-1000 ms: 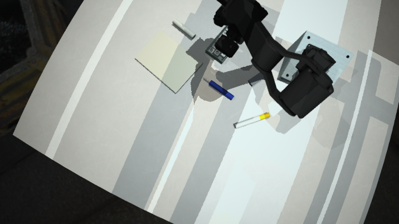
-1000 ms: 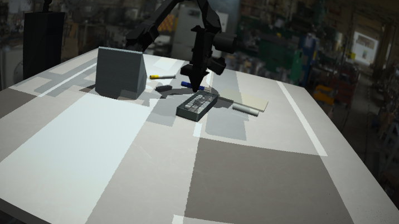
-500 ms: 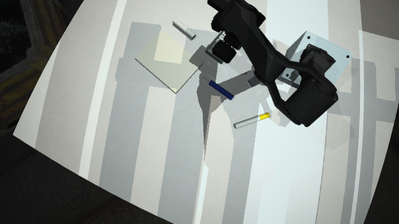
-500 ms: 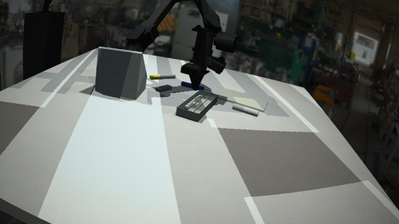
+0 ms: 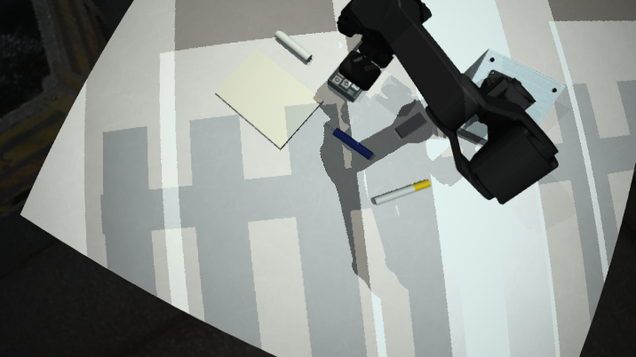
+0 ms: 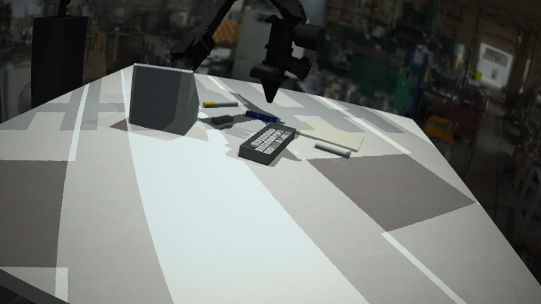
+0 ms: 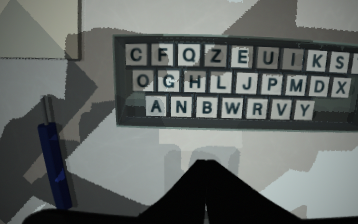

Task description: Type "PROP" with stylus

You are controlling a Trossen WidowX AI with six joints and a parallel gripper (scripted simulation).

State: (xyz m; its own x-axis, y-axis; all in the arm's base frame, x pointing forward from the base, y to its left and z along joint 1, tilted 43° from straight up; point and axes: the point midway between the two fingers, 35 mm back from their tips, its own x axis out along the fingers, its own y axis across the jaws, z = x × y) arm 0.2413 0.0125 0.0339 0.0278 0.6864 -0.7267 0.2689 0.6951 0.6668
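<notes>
Right now my gripper tip is 14 cm to the right of the blue stylus, 9 cm above it and 1 cm short of it. Also, from my gripper tip: white cylinder: 18 cm ahead, 8 cm below, 1 cm to the right; then small grey block: 12 cm behind, 9 cm below, 6 cm to the left; then pale notepad: 19 cm ahead, 12 cm to the left, 9 cm below.
</notes>
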